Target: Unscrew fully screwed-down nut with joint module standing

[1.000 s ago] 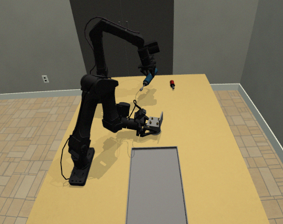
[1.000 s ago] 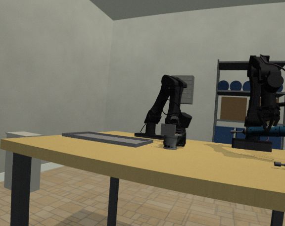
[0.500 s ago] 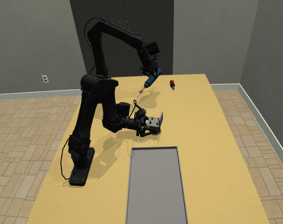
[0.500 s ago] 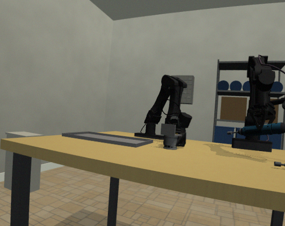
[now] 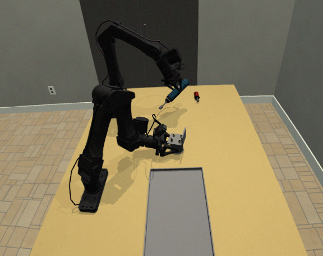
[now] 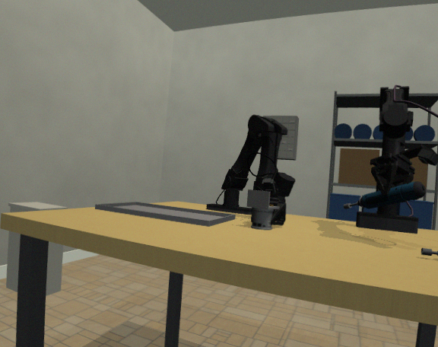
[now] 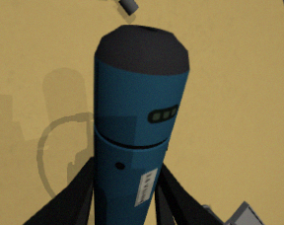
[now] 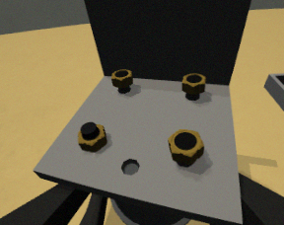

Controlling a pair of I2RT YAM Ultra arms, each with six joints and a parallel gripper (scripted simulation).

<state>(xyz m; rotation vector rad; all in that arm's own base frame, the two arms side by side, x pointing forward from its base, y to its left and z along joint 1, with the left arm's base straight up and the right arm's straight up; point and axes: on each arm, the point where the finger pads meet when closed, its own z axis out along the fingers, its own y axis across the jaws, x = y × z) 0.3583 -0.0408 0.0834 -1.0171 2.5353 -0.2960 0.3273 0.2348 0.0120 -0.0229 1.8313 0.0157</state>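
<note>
The joint module lies 10 mm above my right hand. Also, from my right hand: bracket 50 mm above; grey tray 330 mm to the right, 20 mm below, 10 mm behind; socket 240 mm to the left, 70 mm behind, 60 mm above.
</note>
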